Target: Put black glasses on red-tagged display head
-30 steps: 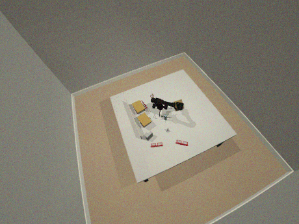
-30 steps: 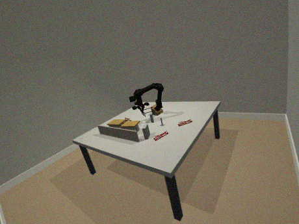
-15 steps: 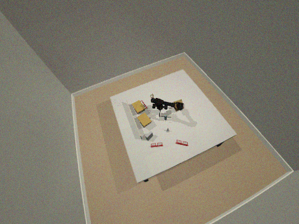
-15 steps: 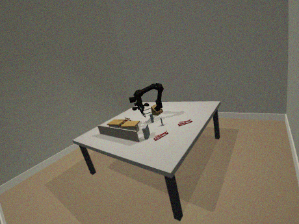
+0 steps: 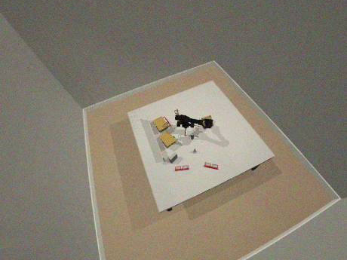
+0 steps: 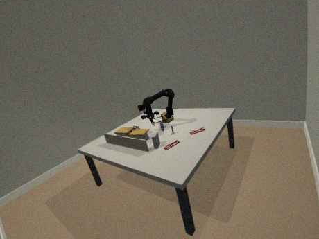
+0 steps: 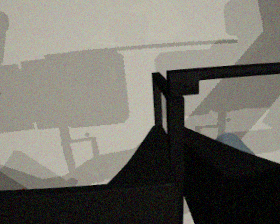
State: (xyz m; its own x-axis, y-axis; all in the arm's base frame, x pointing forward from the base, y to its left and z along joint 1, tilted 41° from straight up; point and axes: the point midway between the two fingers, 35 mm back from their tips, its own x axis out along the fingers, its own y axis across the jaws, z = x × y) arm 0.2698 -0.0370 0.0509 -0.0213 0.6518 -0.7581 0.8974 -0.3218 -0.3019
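The pale blue piece lies 10 cm to the left of my gripper tip, 5 cm below it and 4 cm behind it. Also, from my gripper tip: grey block (27 cm to the left, 24 cm ahead, 4 cm below); upright post (26 cm to the left, 7 cm below, 1 cm behind); long base (36 cm ahead, 4 cm to the right, 4 cm below).
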